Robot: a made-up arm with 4 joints.
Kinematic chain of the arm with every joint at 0, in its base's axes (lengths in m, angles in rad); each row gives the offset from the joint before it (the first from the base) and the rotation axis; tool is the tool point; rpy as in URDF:
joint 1: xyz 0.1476 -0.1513 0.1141 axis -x
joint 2: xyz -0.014 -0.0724 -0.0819 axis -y
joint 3: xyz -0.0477 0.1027 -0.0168 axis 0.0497 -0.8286 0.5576
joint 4: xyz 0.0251 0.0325 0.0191 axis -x
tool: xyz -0.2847 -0.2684 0.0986 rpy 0 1.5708 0
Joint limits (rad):
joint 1: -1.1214..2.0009
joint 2: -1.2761..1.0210
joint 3: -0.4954..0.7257
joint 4: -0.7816..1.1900
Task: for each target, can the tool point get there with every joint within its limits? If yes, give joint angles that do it. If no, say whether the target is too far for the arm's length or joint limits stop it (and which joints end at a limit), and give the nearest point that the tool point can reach.
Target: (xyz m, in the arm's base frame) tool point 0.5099 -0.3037 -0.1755
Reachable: no: joint limits stop it (at a limit: joint 2, joint 3, joint 4) | nearest point 0.2726 -0.3305 -0.2264 | short by 0.244 m
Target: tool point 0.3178 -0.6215 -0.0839
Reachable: no: joint limits stop it (at a limit: joint 2, joint 4) | nearest point 0.2487 -0.5215 -0.0418 | short by 0.129 m
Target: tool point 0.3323 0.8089 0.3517
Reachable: no: too far | nearest point 0.2007 0.1842 0.1971 | short by 0.657 m
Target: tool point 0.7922 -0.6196 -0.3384
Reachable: no: too far | nearest point 0.2726 -0.4280 -0.1533 | short by 0.584 m
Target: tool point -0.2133 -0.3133 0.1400
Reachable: yes | joints 0.0115 0.1815 0.2018 0.4786
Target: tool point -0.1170 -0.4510 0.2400
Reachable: yes | joints 1.0556 0.4749 0.3190 -0.0771
